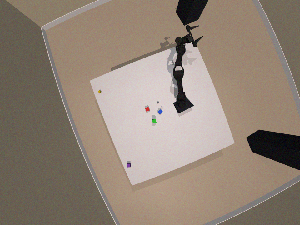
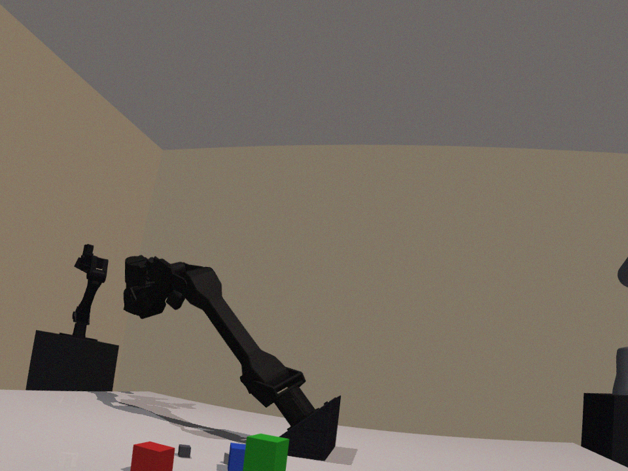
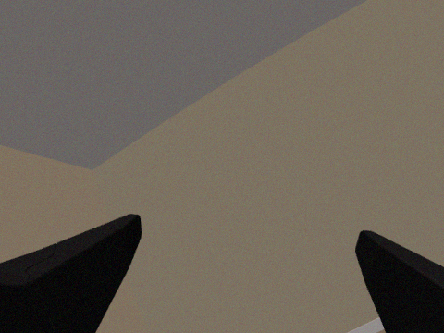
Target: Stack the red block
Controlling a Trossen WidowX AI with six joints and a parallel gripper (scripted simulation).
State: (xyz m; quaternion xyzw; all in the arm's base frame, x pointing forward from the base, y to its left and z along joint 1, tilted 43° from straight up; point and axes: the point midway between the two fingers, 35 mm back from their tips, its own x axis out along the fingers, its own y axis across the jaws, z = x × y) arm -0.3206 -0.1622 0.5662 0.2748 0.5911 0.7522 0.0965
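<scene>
My gripper tip is now 70 cm short of the red block, 37 cm to the right of it and 36 cm above it. Round my gripper tip: yellow block 109 cm ahead, 5 cm to the right, 37 cm below; then blue block 59 cm ahead, 45 cm to the left, 36 cm below; then small grey cube 57 cm ahead, 35 cm to the left, 37 cm below.
</scene>
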